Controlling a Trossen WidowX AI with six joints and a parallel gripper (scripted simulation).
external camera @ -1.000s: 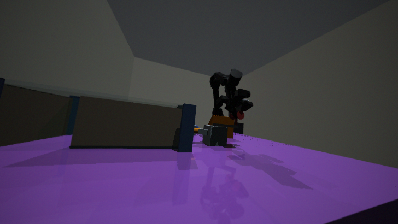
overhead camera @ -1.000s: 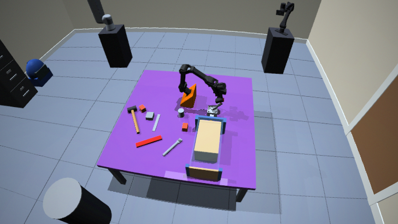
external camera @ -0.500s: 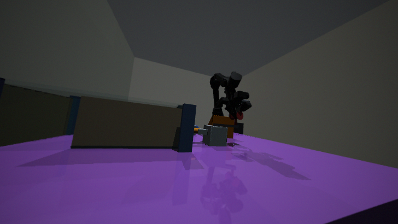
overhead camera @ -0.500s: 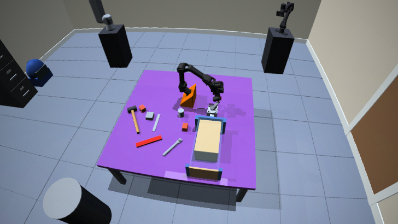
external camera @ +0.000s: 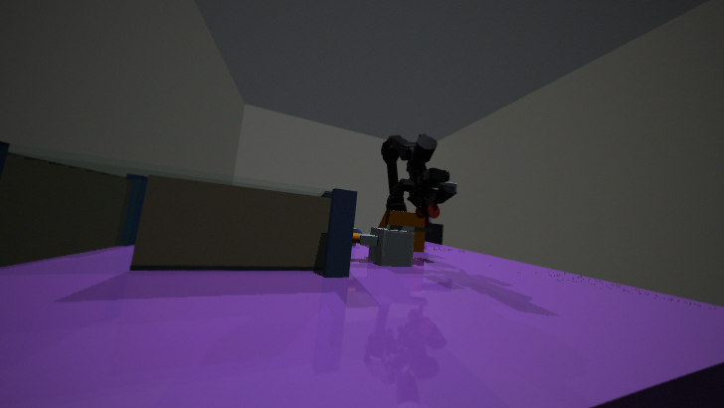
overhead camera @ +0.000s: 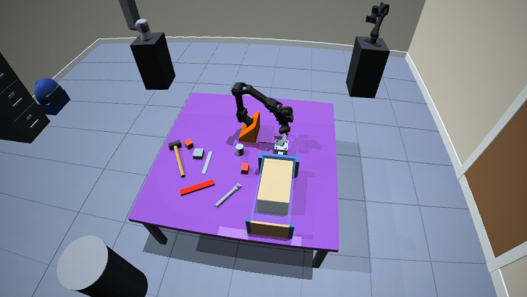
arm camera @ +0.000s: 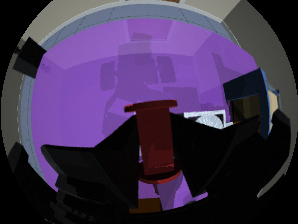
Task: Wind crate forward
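Now: the winch handle 40 mm ahead of my gripper tip, 30 mm to the right of it and 30 mm below it. From my gripper tip the other things lie so: grey bar (220 mm ahead, 560 mm to the right, 130 mm below); grey winch (80 mm ahead, 60 mm to the right, 100 mm below); red knob (20 mm to the right).
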